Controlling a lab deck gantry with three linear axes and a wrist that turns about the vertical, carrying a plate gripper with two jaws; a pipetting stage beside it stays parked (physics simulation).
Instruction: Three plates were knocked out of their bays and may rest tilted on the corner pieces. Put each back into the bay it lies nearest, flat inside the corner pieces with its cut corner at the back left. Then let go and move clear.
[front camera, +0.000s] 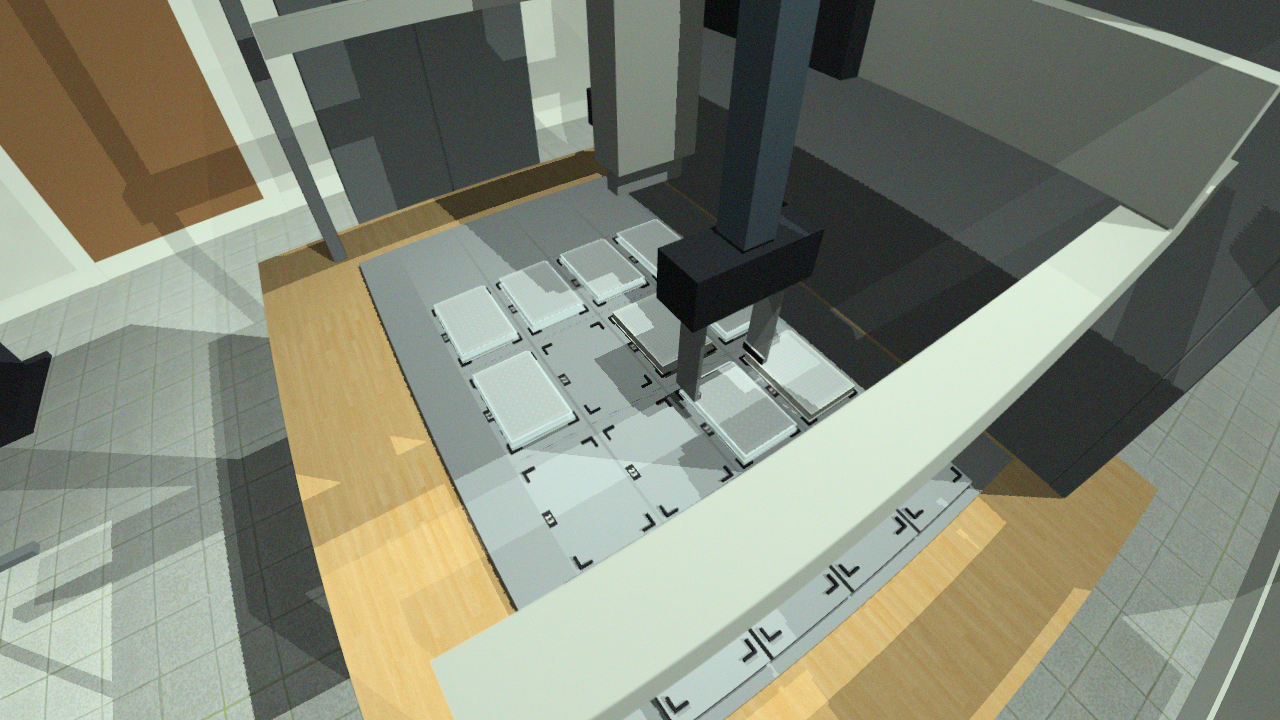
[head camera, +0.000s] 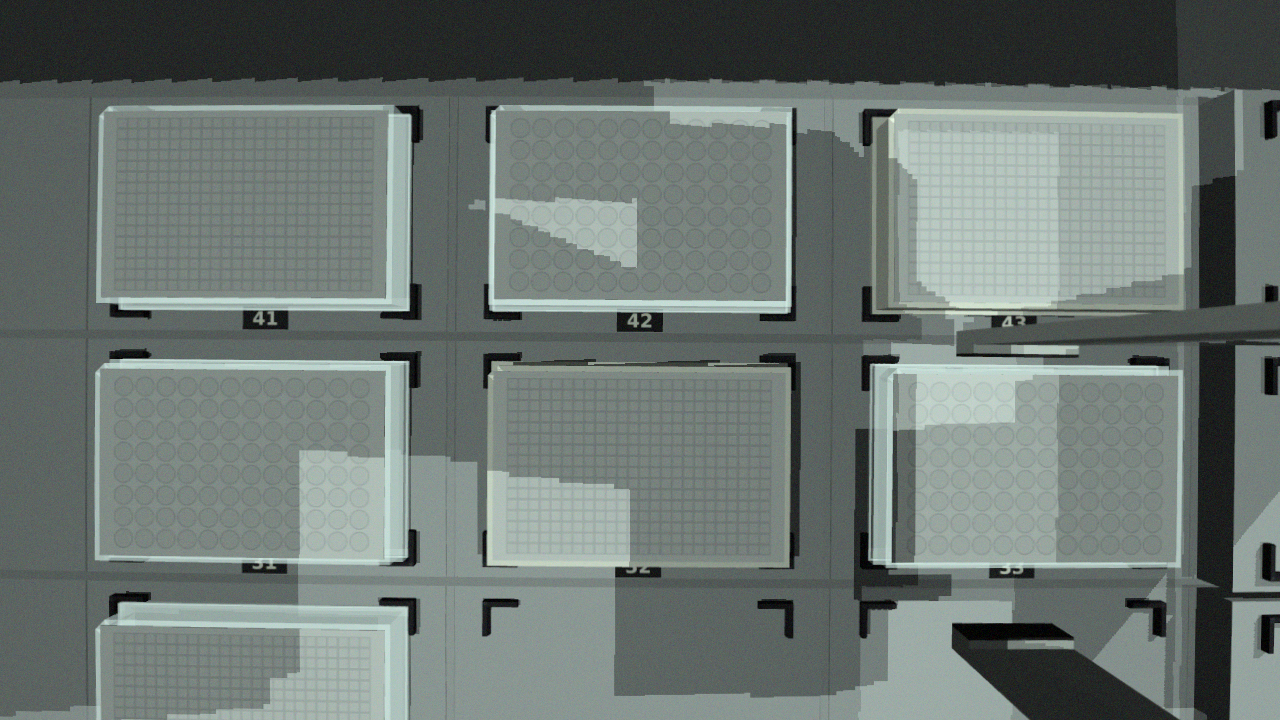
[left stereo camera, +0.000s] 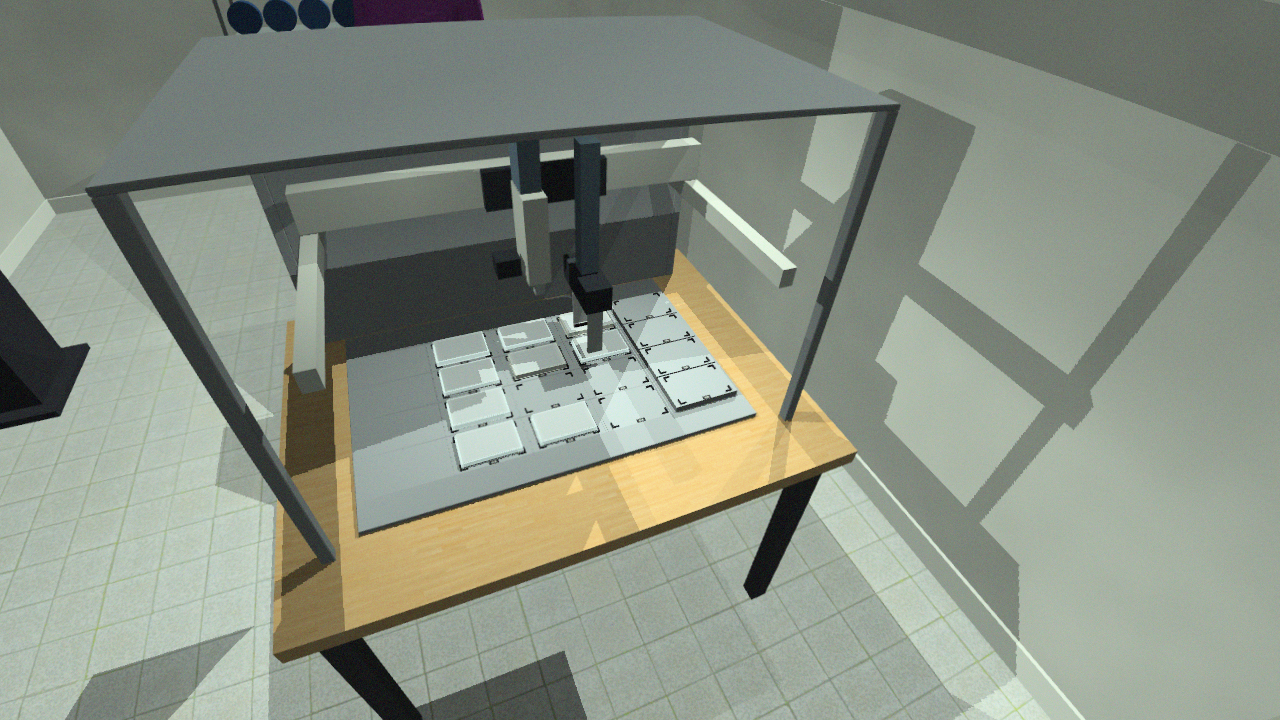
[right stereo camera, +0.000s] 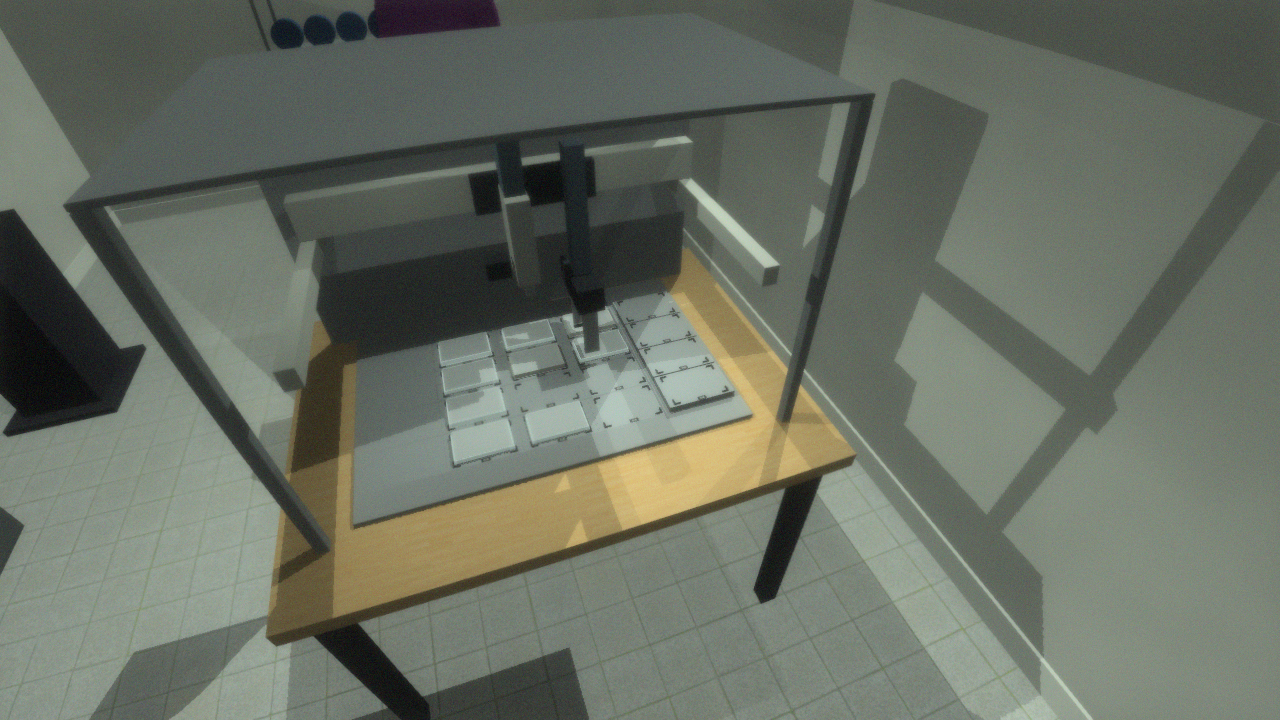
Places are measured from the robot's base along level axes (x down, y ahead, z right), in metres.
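Where they show: gripper, fingertip midpoint: (front camera: 722, 371) (head camera: 1004, 490) (left stereo camera: 587, 337) (right stereo camera: 586, 337); robot's base, origin of the base link: (front camera: 434, 311) (left stereo camera: 462, 469) (right stereo camera: 455, 466).
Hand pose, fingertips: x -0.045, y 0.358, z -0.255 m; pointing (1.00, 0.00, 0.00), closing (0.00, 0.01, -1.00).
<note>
Each offset is from my fingertips to the top centre of the thing. "spot": to the spot under its first point.
My gripper (front camera: 723, 374) (head camera: 1014, 492) (left stereo camera: 588, 336) is open, its two jaws apart in front of and behind the clear plate at bay 33 and apparently above it. That round-well plate @[dz -0.002, dx +0.030, dy +0.034 m] (front camera: 747, 413) (head camera: 1033, 470) (left stereo camera: 619, 346) looks flat, within the visible corner pieces. The cream-edged plate at bay 32 @[spot: dz +0.015, dx +0.030, dy -0.124 m] (front camera: 653, 333) (head camera: 639, 465) (left stereo camera: 537, 361) shows a thin dark uneven line along its back edge; I cannot tell whether it is slightly tilted. The cream-edged plate at bay 43 @[spot: dz -0.108, dx +0.030, dy +0.039 m] (front camera: 802, 371) (head camera: 1033, 210) covers its right corner pieces in the head view, and its exact seating is unclear.
Clear plates stand at bay 41 @[spot: dz -0.108, dx +0.030, dy -0.293 m] (head camera: 246, 205), bay 42 @[spot: dz -0.107, dx +0.030, dy -0.130 m] (head camera: 640, 210) and bay 31 @[spot: dz -0.003, dx +0.030, dy -0.294 m] (head camera: 241, 461). Another plate @[dz +0.212, dx +0.030, dy -0.130 m] (front camera: 523, 398) (left stereo camera: 563, 422) stands near the deck's front. The parked pipetting stage (front camera: 648, 85) (left stereo camera: 534, 237) hangs to the gripper's left. A raised strip of bays @[spot: dz +0.096, dx +0.030, dy +0.198 m] (left stereo camera: 675, 353) lies at the right.
</note>
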